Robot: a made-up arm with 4 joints.
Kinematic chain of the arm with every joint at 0, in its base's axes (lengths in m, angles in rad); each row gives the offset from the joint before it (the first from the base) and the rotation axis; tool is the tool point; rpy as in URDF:
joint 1: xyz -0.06 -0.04 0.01 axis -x
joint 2: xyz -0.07 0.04 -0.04 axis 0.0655 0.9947 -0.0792
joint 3: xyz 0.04 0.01 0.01 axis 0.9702 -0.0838 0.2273
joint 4: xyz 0 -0.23 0.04 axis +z
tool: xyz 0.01 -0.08 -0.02 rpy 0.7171 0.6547 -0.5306
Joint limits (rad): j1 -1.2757..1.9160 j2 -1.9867..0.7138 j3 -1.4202..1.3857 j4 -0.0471..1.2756
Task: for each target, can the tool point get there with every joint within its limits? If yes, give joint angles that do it. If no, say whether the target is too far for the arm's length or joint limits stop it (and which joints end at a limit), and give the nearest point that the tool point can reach.
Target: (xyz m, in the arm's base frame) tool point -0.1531 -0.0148 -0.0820
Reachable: no: joint limits stop it (at a limit: joint 2, joint 4) | nearest point -0.0481 0.0215 -0.2144 | short by 0.173 m
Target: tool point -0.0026 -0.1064 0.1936
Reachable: yes | joints 0.5260 -1.4794 0.5913 0.9984
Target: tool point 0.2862 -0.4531 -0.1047
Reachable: no: too far | nearest point 0.0961 -0.2817 -0.0571 | short by 0.260 m
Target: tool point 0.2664 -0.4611 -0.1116
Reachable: no: too far | nearest point 0.0882 -0.2889 -0.0619 | short by 0.253 m
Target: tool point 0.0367 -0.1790 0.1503
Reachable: yes | joints 0.3061 -1.3924 0.6397 0.4862
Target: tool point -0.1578 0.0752 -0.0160
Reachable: no: joint limits stop it (at a limit: joint 1, joint 4) | nearest point -0.1747 0.1762 -0.0094 | short by 0.103 m
